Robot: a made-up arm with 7 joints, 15 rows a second.
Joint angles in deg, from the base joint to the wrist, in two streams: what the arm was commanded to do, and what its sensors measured. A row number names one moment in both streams.
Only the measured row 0 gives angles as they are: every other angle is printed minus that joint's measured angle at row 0.
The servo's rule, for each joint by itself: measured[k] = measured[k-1] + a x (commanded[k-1-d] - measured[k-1]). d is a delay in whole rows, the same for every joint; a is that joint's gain. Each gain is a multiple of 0.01, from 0.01 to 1. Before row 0 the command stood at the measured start. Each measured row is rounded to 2 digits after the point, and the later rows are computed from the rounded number. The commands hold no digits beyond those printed.
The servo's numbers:
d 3
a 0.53 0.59 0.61 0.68 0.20 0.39 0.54
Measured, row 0: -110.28, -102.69, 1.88, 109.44, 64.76, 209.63, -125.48
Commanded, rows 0 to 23: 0.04, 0.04, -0.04, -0.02, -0.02, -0.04, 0.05; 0.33, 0.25, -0.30, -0.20, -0.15, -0.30, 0.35; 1.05, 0.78, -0.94, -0.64, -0.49, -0.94, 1.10; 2.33, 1.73, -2.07, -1.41, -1.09, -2.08, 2.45; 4.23, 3.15, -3.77, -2.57, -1.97, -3.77, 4.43; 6.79, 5.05, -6.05, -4.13, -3.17, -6.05, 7.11; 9.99, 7.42, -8.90, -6.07, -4.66, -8.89, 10.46; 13.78, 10.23, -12.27, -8.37, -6.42, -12.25, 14.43; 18.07, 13.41, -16.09, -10.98, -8.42, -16.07, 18.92; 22.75, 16.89, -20.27, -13.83, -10.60, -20.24, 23.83; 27.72, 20.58, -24.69, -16.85, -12.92, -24.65, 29.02; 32.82, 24.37, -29.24, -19.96, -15.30, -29.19, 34.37; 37.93, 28.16, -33.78, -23.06, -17.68, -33.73, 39.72; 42.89, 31.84, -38.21, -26.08, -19.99, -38.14, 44.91; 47.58, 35.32, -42.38, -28.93, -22.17, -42.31, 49.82; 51.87, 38.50, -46.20, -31.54, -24.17, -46.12, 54.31; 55.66, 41.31, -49.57, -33.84, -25.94, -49.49, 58.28; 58.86, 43.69, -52.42, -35.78, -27.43, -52.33, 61.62; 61.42, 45.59, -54.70, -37.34, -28.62, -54.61, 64.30; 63.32, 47.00, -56.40, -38.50, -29.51, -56.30, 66.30; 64.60, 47.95, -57.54, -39.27, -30.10, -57.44, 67.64; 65.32, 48.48, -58.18, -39.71, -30.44, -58.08, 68.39; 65.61, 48.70, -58.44, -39.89, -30.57, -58.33, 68.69; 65.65, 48.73, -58.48, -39.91, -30.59, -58.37, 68.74
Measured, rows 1 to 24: 0.00, 0.00, 0.00, 0.00, 0.00, 0.00, 0.00; 0.00, 0.00, 0.00, 0.00, 0.00, 0.00, 0.00; 0.00, 0.00, 0.00, 0.00, 0.00, 0.00, 0.00; 0.02, 0.02, -0.02, -0.01, 0.00, -0.02, 0.03; 0.18, 0.16, -0.19, -0.14, -0.03, -0.13, 0.20; 0.64, 0.53, -0.65, -0.48, -0.12, -0.45, 0.69; 1.54, 1.24, -1.52, -1.11, -0.31, -1.09, 1.64; 2.97, 2.37, -2.89, -2.10, -0.64, -2.14, 3.15; 4.99, 3.95, -4.82, -3.48, -1.15, -3.66, 5.29; 7.64, 6.00, -7.31, -5.24, -1.85, -5.70, 8.08; 10.89, 8.50, -10.34, -7.37, -2.76, -8.25, 11.51; 14.70, 11.40, -13.85, -9.82, -3.89, -11.30, 15.51; 18.97, 14.64, -17.77, -12.55, -5.23, -14.79, 20.00; 23.61, 18.14, -21.99, -15.47, -6.77, -18.64, 24.87; 28.49, 21.82, -26.41, -18.52, -8.48, -22.75, 30.00; 33.49, 25.56, -30.91, -21.61, -10.32, -27.03, 35.25; 38.47, 29.27, -35.36, -24.65, -12.25, -31.36, 40.47; 43.30, 32.84, -39.64, -27.56, -14.23, -35.63, 45.52; 47.84, 36.18, -43.64, -30.27, -16.22, -39.72, 50.27; 51.98, 39.21, -47.26, -32.70, -18.16, -43.53, 54.60; 55.63, 41.85, -50.41, -34.79, -20.01, -46.96, 58.39; 58.70, 44.06, -53.03, -36.52, -21.73, -49.94, 61.58; 61.15, 45.79, -55.09, -37.87, -23.29, -52.42, 64.13; 62.98, 47.06, -56.58, -38.82, -24.65, -54.38, 66.03
